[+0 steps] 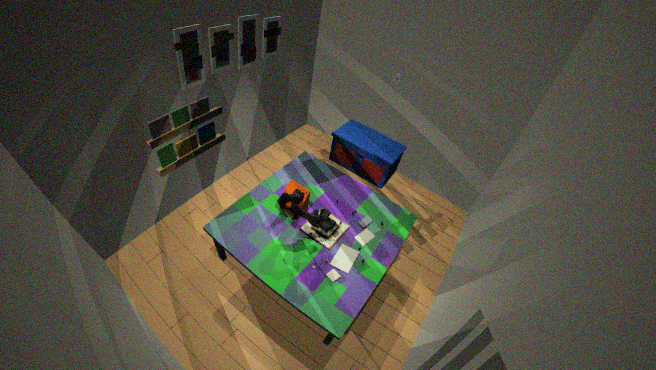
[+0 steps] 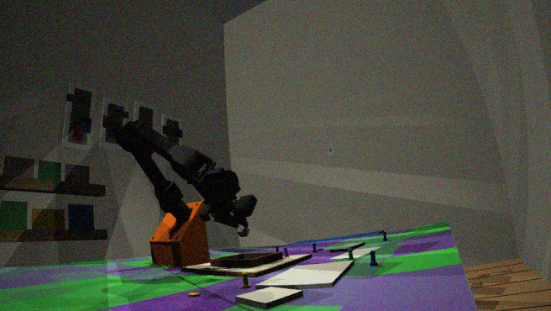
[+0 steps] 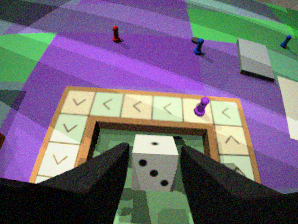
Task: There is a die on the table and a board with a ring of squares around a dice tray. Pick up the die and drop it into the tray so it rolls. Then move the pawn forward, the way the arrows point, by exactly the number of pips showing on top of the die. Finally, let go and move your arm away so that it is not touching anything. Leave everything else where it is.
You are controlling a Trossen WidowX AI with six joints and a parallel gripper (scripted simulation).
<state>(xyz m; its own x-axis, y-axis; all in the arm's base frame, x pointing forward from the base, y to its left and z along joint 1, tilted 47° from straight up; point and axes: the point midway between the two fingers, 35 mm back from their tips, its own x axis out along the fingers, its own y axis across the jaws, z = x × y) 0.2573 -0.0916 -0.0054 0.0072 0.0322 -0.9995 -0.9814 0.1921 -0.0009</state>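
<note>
My gripper tip is now 1 cm above the white die. Also, from my gripper tip: red pawn: 30 cm to the left, 11 cm below, 4 cm behind; then purple pawn: 10 cm to the left, 10 cm below, 8 cm ahead; then yellow pawn: 27 cm to the right, 15 cm ahead, 11 cm below.
</note>
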